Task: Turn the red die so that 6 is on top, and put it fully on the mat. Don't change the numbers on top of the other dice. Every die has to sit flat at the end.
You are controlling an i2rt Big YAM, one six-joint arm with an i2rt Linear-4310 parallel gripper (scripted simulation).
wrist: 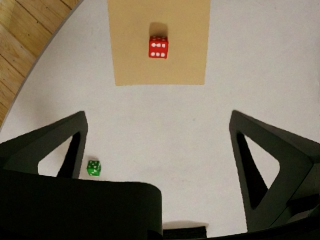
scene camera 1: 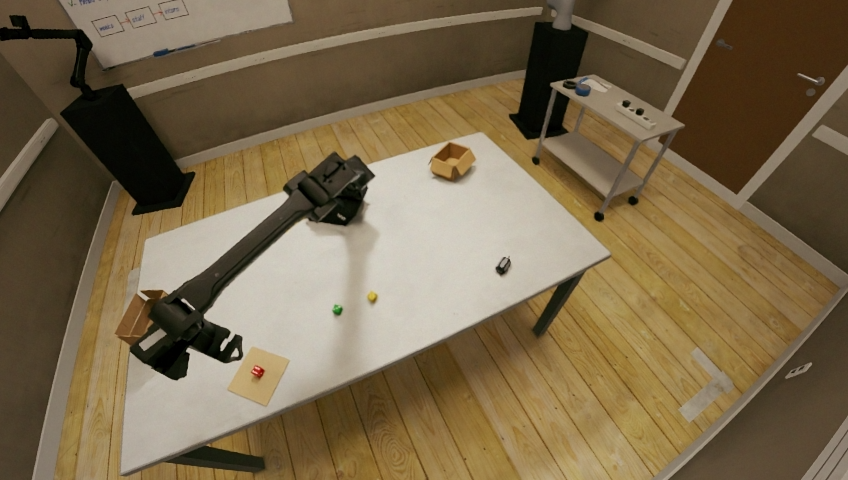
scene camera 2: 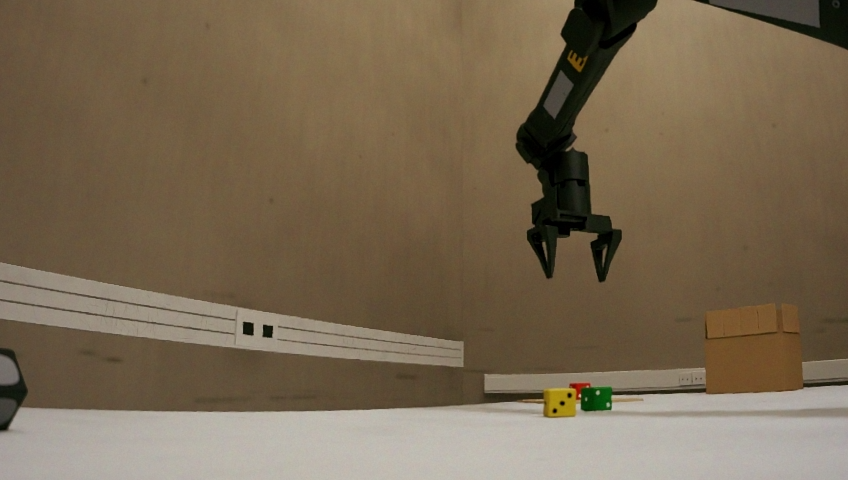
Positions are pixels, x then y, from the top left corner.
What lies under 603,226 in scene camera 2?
My gripper.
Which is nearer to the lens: the green die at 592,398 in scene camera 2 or the yellow die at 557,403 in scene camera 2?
The yellow die.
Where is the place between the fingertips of my gripper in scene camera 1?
At 226,351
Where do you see a cardboard box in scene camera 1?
136,316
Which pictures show the cardboard box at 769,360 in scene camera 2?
Scene camera 1 and scene camera 2 only.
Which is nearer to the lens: the green die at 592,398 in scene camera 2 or the cardboard box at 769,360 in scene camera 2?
The green die.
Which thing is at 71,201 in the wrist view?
My gripper.
